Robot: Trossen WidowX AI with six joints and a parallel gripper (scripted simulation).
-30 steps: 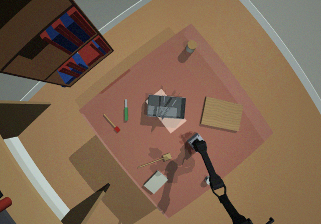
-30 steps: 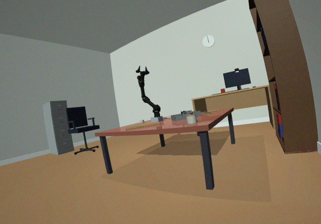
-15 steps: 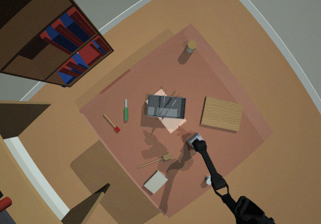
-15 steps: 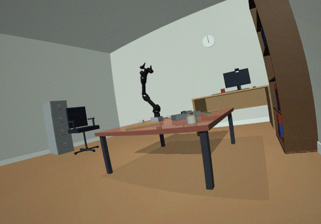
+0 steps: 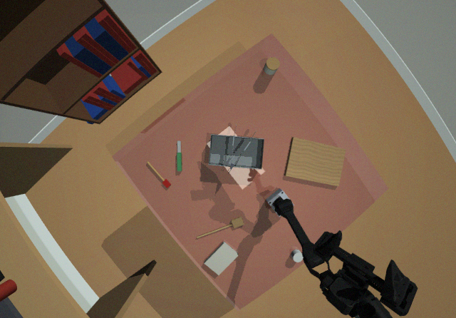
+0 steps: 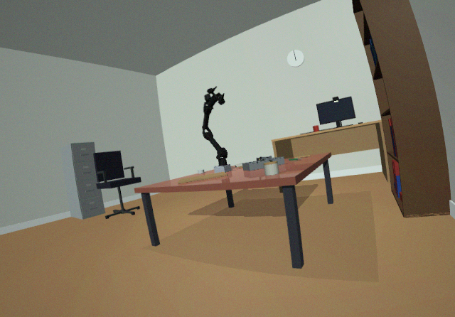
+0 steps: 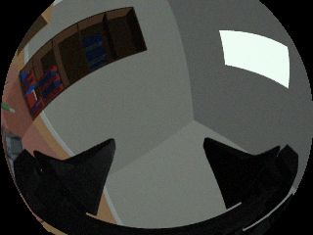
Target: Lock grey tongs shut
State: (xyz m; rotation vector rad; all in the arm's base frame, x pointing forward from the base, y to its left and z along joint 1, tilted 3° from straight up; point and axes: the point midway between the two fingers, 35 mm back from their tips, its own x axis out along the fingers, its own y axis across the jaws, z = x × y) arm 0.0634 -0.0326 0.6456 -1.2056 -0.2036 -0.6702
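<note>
Now: the grey roasting tin 260 mm ahead of my gripper tip, 20 mm to the left of it and 690 mm below it. The rest, counted from my gripper tip: wooden board: 130 mm behind, 280 mm to the right, 710 mm below; green-handled tool: 490 mm ahead, 270 mm to the left, 710 mm below; pale flat block: 140 mm behind, 550 mm to the left, 700 mm below.
</note>
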